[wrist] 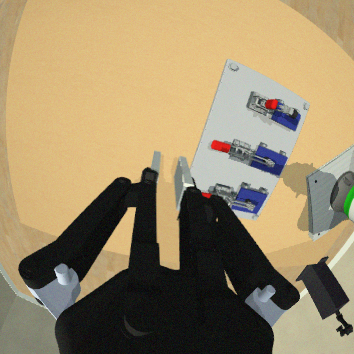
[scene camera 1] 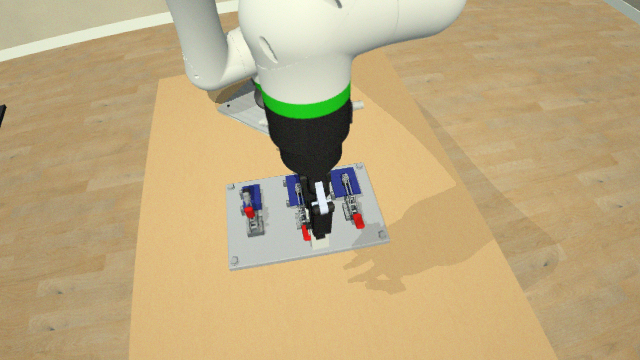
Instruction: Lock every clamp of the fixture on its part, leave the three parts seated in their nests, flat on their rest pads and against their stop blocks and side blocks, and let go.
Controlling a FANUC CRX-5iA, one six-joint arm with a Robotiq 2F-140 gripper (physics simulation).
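Frame: origin at the arm's base, x right, y ahead, z up, level; centimetres.
Seen in the pictures: gripper, between the fingertips: [wrist: 167,164] [scene camera 1: 318,238]; arm's base, origin of its link: [wrist: 343,190].
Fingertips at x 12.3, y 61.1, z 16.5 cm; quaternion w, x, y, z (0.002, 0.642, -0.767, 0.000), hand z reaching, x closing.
Observation:
Offsets run from my fingertips to a thing's top centre. Level surfaces: height alone.
The grey fixture plate @(dx -3.2, dy -18.7, dz -17.6 cm) [scene camera 1: 280,250] [wrist: 215,115] carries three blue parts with clamps. The left part @(dx +6.6, dy -25.3, dz -15.0 cm) [scene camera 1: 256,192] [wrist: 288,121] has a clamp whose red handle @(dx +8.5, dy -17.3, dz -8.1 cm) [scene camera 1: 249,212] [wrist: 271,104] is raised toward the part; whether its arm presses there is unclear. The middle part @(dx -4.3, dy -23.9, dz -16.0 cm) [scene camera 1: 291,186] [wrist: 275,151] and right part @(dx -15.0, dy -20.9, dz -15.5 cm) [scene camera 1: 355,186] [wrist: 244,193] lie under clamp arms, their red handles, middle [scene camera 1: 306,233] [wrist: 220,146] and right [scene camera 1: 358,220] [wrist: 206,195], lying outward. My gripper [scene camera 1: 320,241] [wrist: 167,164] is nearly closed with nothing between its pads, in scene view in front of the space between these handles. Seating contacts are too small to judge.
The robot's base plate [scene camera 1: 242,111] [wrist: 320,192] stands behind the fixture on the wooden table @(dz -19.1 cm) [scene camera 1: 190,300] [wrist: 100,100]. Bolt heads sit at the fixture corners. A dark box [wrist: 325,287] shows at the lower right of the wrist view. The arm hides some table behind the fixture.

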